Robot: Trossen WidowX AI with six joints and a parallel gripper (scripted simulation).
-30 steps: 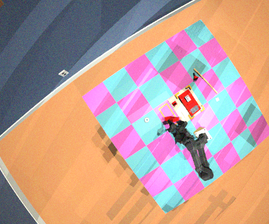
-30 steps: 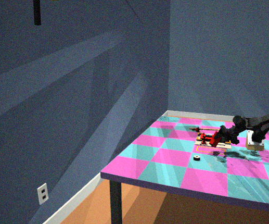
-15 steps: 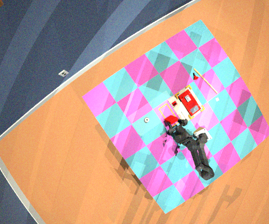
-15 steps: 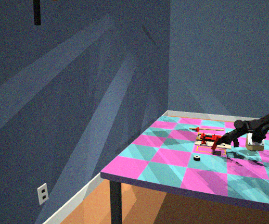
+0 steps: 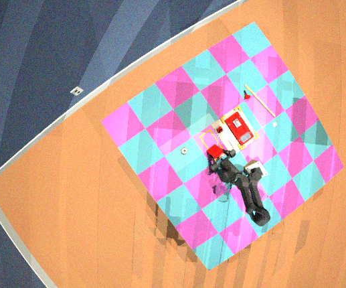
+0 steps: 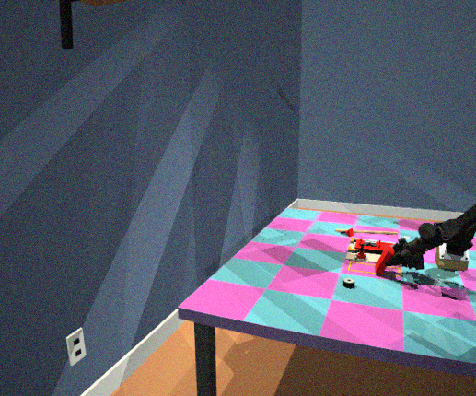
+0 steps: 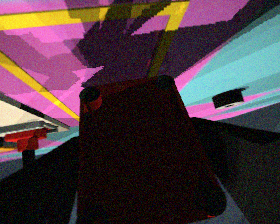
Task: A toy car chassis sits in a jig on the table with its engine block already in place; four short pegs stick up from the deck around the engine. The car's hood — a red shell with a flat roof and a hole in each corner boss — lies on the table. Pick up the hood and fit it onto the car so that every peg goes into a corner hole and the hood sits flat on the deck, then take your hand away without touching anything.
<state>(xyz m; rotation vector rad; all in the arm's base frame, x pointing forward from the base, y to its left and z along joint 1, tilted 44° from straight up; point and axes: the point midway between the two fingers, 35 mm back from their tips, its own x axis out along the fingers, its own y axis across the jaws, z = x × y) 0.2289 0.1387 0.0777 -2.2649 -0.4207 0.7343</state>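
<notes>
The red hood lies 1 cm ahead of my gripper tip and 1 cm above it. Also, from my gripper tip: wooden stick: 10 cm ahead, 46 cm to the right, 4 cm below.
</notes>
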